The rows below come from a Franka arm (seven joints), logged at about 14 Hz.
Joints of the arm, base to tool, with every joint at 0 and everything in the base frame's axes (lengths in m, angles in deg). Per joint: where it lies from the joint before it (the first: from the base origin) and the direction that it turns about. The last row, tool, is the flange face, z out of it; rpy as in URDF.
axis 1: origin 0.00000 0.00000 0.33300 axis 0 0 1
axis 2: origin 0.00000 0.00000 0.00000 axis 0 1 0
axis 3: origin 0.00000 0.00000 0.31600 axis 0 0 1
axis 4: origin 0.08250 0.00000 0.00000 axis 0 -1 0
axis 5: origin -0.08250 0.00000 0.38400 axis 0 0 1
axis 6: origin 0.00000 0.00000 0.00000 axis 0 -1 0
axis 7: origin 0.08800 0.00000 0.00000 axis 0 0 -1
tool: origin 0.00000 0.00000 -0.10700 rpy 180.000 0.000 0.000
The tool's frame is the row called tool.
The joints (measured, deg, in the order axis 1, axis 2, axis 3, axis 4, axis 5, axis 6, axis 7), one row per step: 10.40, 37.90, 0.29, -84.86, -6.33, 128.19, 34.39; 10.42, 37.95, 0.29, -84.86, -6.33, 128.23, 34.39; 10.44, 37.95, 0.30, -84.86, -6.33, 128.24, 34.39; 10.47, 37.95, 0.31, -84.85, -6.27, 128.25, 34.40; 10.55, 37.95, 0.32, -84.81, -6.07, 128.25, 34.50; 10.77, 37.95, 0.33, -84.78, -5.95, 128.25, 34.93; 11.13, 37.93, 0.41, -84.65, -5.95, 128.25, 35.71; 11.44, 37.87, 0.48, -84.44, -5.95, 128.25, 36.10; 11.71, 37.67, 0.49, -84.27, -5.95, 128.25, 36.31; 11.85, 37.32, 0.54, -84.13, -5.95, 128.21, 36.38; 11.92, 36.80, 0.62, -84.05, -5.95, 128.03, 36.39; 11.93, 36.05, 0.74, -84.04, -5.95, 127.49, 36.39; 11.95, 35.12, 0.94, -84.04, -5.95, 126.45, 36.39; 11.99, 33.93, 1.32, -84.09, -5.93, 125.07, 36.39
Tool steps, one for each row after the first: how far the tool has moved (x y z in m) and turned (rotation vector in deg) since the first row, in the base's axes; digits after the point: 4 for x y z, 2 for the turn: 0.0000, 0.0003, -0.0006, 0.00, 0.01, 0.02; -0.0001, 0.0006, -0.0005, 0.01, 0.00, 0.05; -0.0001, 0.0011, -0.0005, 0.07, -0.01, 0.05; -0.0002, 0.0024, -0.0001, 0.26, -0.02, -0.07; -0.0006, 0.0053, 0.0001, 0.42, -0.06, -0.33; -0.0011, 0.0107, 0.0014, 0.58, -0.24, -0.69; -0.0011, 0.0154, 0.0039, 0.73, -0.51, -0.71; -0.0011, 0.0190, 0.0078, 0.84, -0.89, -0.64; -0.0009, 0.0214, 0.0133, 0.97, -1.32, -0.53; -0.0010, 0.0231, 0.0203, 1.10, -1.72, -0.42; -0.0020, 0.0241, 0.0290, 1.18, -1.93, -0.35; -0.0040, 0.0258, 0.0389, 1.21, -1.82, -0.26; -0.0075, 0.0293, 0.0512, 1.31, -1.56, -0.03
